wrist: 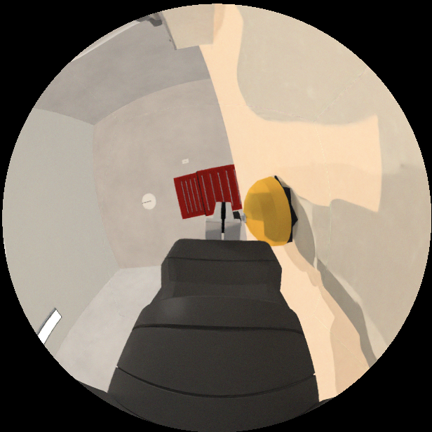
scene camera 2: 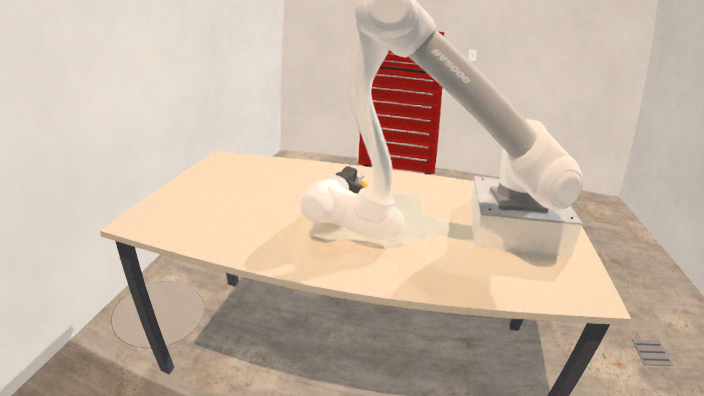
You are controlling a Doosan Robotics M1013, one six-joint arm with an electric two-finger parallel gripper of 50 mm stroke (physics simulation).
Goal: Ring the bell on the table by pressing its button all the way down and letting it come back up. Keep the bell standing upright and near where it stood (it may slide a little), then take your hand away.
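Pixels of known places: gripper, fingertip midpoint: [scene camera 2: 361, 174]; arm's base, origin of the base link: [scene camera 2: 518, 200].
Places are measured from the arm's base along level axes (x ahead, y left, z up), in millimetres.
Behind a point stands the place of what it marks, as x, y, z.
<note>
The bell has a yellow dome [wrist: 266, 211] [scene camera 2: 363, 184] {534, -191, -75} on a black base [wrist: 293, 212]. It stands upright on the table [scene camera 2: 200, 200] {1113, -9, -113} [wrist: 345, 150]. In the wrist view its black button [wrist: 236, 215] and a short metal stem show at the dome's top, right beside the fingers, which partly hide the button. My gripper [wrist: 223, 211] [scene camera 2: 362, 176] {544, -201, -43} is shut with nothing between its fingers. Its fingers are just above the button; whether they touch it cannot be told. In the scene view much of the bell is hidden behind the arm and gripper.
The robot's pale base block [scene camera 2: 525, 237] {-4, 142, -59} [wrist: 192, 25] stands at the table's right side in the scene view. A red drawer cabinet [scene camera 2: 405, 120] [wrist: 207, 190] stands on the floor behind the table. The arm's wrist [scene camera 2: 350, 210] {536, 172, -2} hangs low over the table in front of the bell.
</note>
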